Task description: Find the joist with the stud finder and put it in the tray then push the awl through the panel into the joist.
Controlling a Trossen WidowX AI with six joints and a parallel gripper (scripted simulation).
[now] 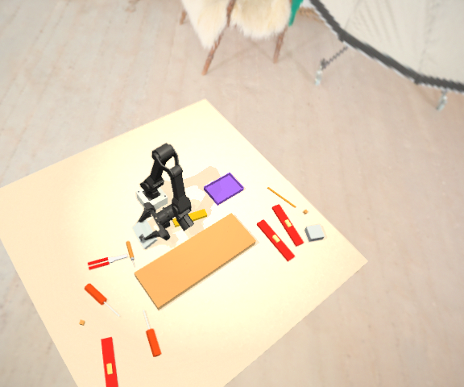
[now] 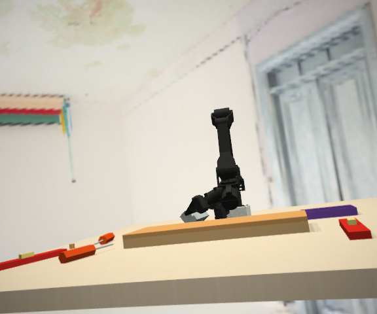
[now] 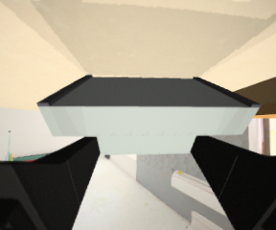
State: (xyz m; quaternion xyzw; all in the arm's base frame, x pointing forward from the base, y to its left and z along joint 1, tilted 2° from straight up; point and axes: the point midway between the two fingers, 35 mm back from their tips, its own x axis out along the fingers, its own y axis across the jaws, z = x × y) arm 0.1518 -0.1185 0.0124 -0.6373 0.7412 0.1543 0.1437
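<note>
Right now my gripper tip is 2 cm short of the stud finder and 1 cm above it. Also, from my gripper tip: square indicator 3 cm ahead, 1 cm to the right, 1 cm above; then awl 8 cm to the right, 5 cm below, 5 cm ahead; then red-handled tool 17 cm to the right, 6 cm below, 1 cm ahead.
</note>
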